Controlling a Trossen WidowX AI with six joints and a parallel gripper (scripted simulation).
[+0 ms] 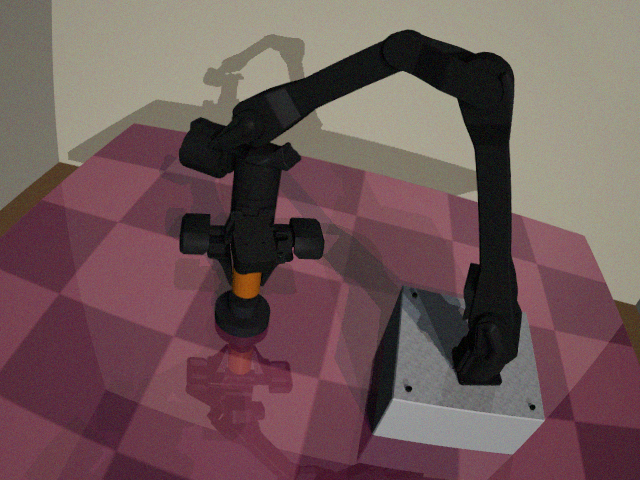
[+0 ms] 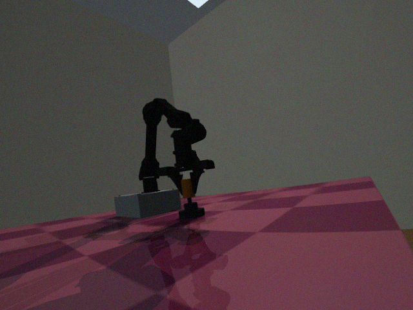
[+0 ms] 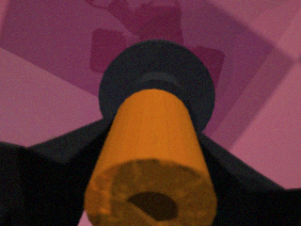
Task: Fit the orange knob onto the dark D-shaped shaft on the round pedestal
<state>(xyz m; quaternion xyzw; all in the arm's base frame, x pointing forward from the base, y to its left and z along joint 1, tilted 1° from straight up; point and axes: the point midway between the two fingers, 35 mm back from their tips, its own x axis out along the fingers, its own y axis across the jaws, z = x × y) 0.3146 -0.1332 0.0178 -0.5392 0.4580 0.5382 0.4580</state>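
Now: the orange knob 20 mm above my gripper tip. Also, from my gripper tip: round pedestal: 40 mm below.
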